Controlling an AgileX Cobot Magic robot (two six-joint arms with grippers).
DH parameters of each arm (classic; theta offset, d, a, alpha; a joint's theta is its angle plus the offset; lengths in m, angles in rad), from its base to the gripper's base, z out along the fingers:
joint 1: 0 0.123 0 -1.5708
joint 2: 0.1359 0 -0.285 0
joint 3: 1.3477 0 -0.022 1.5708
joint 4: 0 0.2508 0 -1.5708
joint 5: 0 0 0.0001 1.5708
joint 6: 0 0.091 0 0
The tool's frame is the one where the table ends.
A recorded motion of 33 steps. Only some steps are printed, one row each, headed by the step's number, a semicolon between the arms.
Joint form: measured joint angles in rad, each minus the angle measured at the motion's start. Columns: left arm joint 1, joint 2, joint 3, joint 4, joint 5, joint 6; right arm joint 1, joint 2, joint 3, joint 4, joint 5, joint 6.
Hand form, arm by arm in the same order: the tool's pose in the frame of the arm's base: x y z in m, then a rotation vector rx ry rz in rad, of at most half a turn. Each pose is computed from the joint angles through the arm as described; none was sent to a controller.
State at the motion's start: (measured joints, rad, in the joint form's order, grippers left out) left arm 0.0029 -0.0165 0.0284 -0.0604 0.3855 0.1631; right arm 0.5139 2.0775 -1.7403 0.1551 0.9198 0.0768
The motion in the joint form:
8: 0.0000 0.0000 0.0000 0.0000 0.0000 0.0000; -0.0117 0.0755 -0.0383 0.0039 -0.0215 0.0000
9: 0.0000 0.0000 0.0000 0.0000 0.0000 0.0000; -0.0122 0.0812 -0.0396 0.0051 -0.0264 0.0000
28: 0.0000 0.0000 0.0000 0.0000 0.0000 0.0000; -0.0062 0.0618 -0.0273 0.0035 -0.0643 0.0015
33: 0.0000 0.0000 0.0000 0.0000 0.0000 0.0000; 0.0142 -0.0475 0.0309 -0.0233 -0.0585 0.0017
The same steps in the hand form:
8: 0.0521 -0.0019 0.1699 0.1135 1.8772 0.0542; 0.4053 0.2355 0.2042 -0.4869 2.7502 0.3480
9: 0.0521 -0.0019 0.1699 0.1135 1.8772 0.0542; 0.4064 0.2358 0.2020 -0.4845 2.7501 0.3490
28: 0.0521 -0.0019 0.1699 0.1135 1.8772 0.0542; 0.4051 0.2378 0.2090 -0.4804 2.7057 0.3612
33: 0.0521 -0.0019 0.1699 0.1135 1.8772 0.0542; 0.3846 0.2349 0.2421 -0.5208 2.6511 0.3516

